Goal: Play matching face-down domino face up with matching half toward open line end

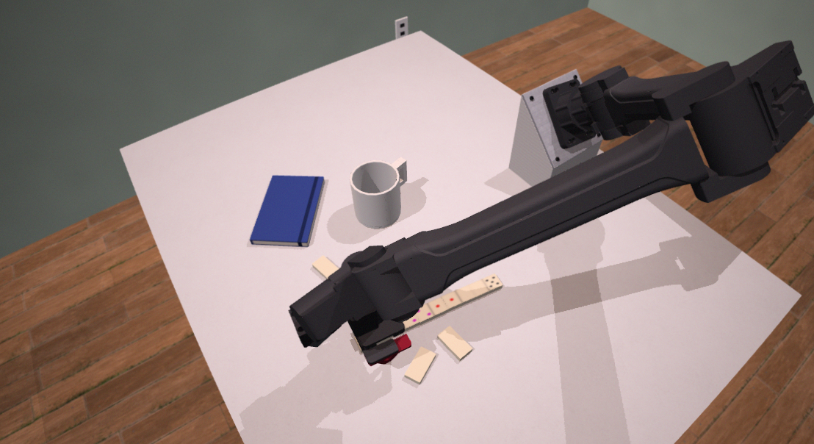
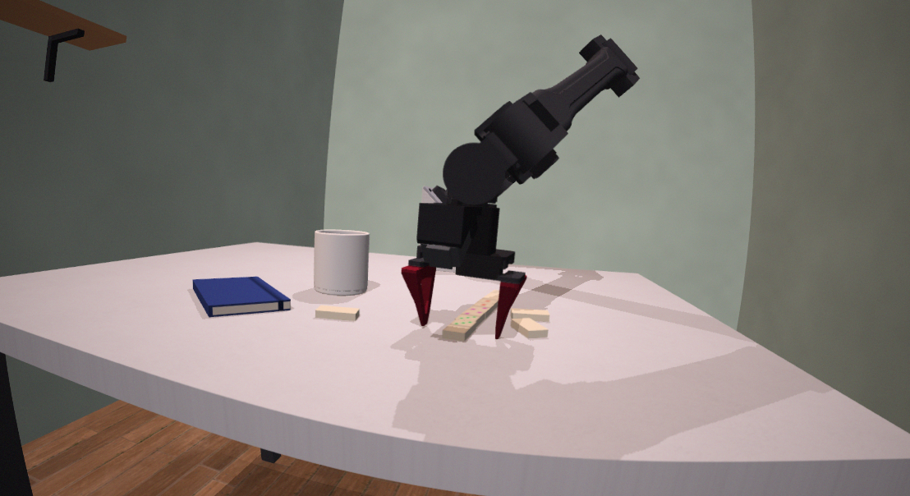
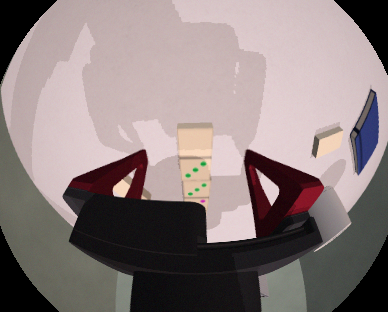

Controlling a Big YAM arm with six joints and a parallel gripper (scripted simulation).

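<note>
The domino is right at my hand. Round my hand: white mug: 140 mm behind, 230 mm to the right, 30 mm above; then blue notebook: 10 mm ahead, 330 mm to the right.
</note>
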